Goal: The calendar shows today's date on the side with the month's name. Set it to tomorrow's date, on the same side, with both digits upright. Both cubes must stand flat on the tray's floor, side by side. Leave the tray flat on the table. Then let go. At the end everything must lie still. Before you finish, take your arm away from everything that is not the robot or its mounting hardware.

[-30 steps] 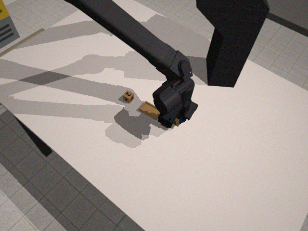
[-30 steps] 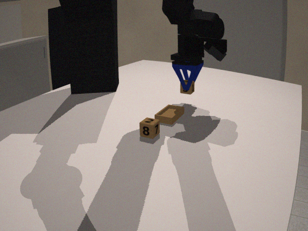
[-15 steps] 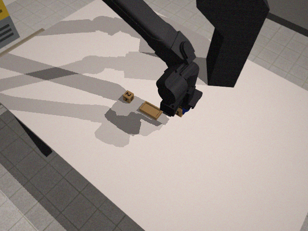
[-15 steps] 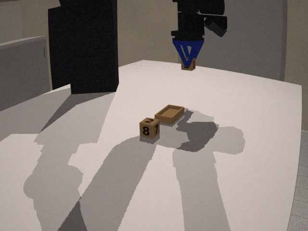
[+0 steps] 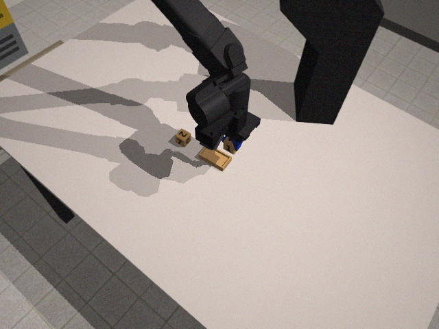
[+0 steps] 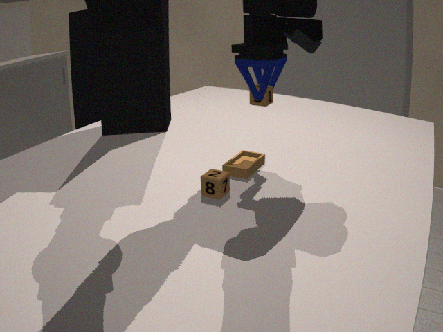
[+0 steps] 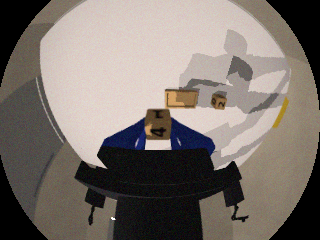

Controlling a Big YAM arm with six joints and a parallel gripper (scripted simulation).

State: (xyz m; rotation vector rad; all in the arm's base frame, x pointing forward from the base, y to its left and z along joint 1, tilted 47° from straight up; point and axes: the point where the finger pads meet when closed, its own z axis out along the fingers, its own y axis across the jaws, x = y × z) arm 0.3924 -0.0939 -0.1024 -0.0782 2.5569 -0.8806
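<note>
My gripper is now 2 cm past the wooden tray, 5 cm to the left of it and 11 cm above it. Round my hand: wooden digit cube (2 cm behind, 15 cm to the right, 11 cm below).
</note>
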